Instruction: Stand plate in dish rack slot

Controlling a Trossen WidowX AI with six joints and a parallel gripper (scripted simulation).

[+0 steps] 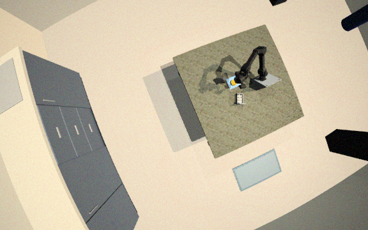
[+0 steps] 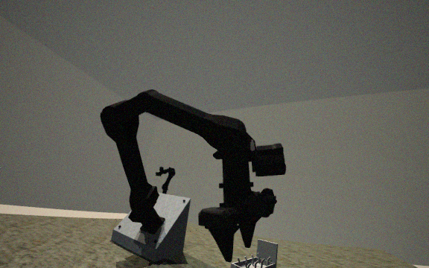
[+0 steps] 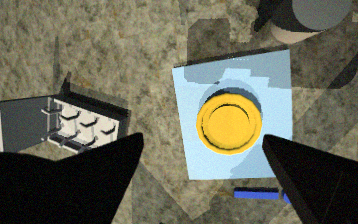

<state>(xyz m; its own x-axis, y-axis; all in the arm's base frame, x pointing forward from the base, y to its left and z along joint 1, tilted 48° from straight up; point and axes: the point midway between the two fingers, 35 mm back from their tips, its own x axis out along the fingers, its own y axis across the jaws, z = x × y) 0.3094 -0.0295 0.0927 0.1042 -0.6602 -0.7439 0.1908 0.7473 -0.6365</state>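
Right now my gripper tip is 80 mm above the yellow plate, 20 mm to the left of it and 20 mm past it. The rest, counted from my gripper tip: dish rack: 180 mm to the left, 70 mm below, 10 mm ahead; blue mat: 90 mm below, 30 mm to the right, 20 mm behind; pale object: 110 mm to the right, 80 mm ahead, 70 mm below.
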